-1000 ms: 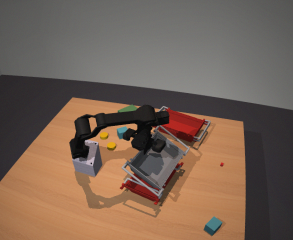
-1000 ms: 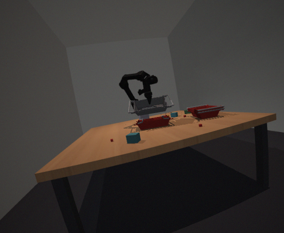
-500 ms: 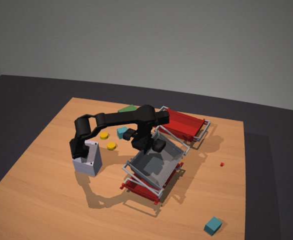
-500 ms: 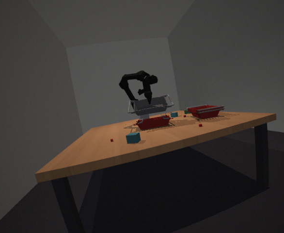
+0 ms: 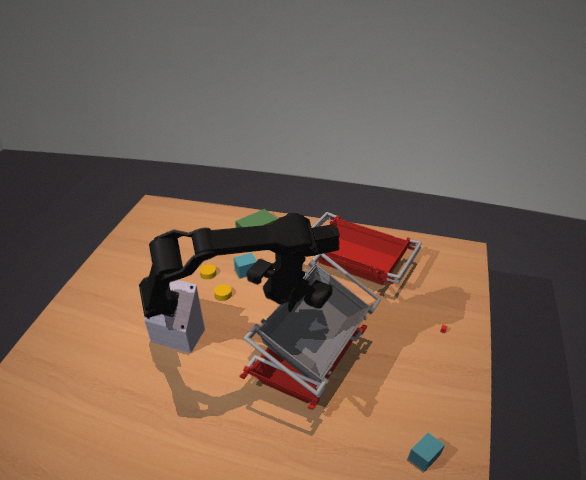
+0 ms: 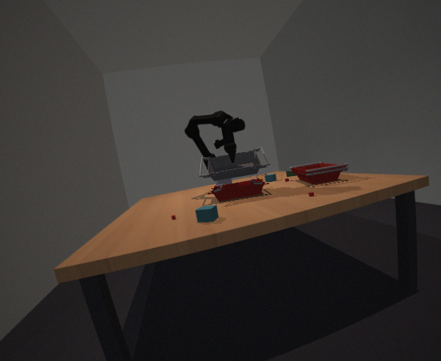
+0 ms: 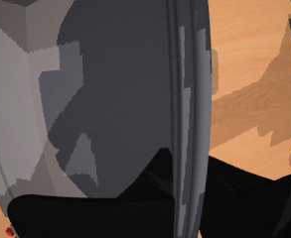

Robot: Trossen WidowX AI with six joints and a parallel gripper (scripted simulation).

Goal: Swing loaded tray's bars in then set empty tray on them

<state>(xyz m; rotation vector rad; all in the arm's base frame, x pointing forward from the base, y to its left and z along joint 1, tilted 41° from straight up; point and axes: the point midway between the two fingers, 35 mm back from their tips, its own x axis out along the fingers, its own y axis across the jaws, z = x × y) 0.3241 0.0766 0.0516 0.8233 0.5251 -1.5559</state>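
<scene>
Right now the grey tray is 8 cm ahead of my gripper tip and 1 cm to the right of it. From my gripper tip the other things lie so: tiny red cube (38 cm ahead, 21 cm to the left, 17 cm below); then green block (51 cm to the left, 28 cm behind, 15 cm below).
</scene>
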